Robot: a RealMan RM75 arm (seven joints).
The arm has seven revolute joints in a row. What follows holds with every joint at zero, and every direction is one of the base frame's.
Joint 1 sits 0.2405 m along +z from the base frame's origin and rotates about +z.
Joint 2 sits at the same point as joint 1 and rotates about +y.
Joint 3 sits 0.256 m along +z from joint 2 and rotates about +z.
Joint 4 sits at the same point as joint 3 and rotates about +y.
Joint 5 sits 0.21 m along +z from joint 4 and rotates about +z.
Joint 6 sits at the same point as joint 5 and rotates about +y.
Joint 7 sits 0.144 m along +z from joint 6 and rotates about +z.
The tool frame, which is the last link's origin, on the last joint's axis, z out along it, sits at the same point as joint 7; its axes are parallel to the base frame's.
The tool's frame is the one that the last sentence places.
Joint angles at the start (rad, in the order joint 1, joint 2, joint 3, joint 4, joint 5, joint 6, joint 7):
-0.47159, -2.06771, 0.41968, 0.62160, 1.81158, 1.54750, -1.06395
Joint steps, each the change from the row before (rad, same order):
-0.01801, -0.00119, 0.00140, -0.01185, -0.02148, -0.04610, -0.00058
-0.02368, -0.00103, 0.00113, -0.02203, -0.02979, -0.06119, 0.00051
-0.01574, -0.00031, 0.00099, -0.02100, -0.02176, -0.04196, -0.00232
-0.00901, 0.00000, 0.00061, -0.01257, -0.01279, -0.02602, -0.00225
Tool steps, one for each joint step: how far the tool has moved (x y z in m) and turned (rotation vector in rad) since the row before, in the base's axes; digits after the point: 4 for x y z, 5 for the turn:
0.0021, 0.0096, 0.0001, 0.02636, -0.00584, 0.02231
0.0024, 0.0120, -0.0007, 0.03188, -0.01288, 0.03309
0.0012, 0.0075, -0.0015, 0.01667, -0.01571, 0.02756
0.0004, 0.0043, -0.0009, 0.00925, -0.00948, 0.01853

